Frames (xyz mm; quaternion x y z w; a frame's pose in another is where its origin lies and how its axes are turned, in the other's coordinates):
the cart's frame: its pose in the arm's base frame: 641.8 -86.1 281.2 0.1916 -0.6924 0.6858 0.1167
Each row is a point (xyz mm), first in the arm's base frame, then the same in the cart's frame.
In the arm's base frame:
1: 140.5 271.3 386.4
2: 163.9 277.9 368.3
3: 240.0 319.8 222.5
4: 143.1 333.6 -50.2
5: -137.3 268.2 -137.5
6: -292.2 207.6 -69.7
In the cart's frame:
1: 457.9 113.0 -409.5
2: 428.4 119.4 -413.1
3: 293.7 218.3 -442.4
4: 263.7 506.1 -457.1
5: 485.7 705.3 -417.7
6: 660.2 710.7 -375.3

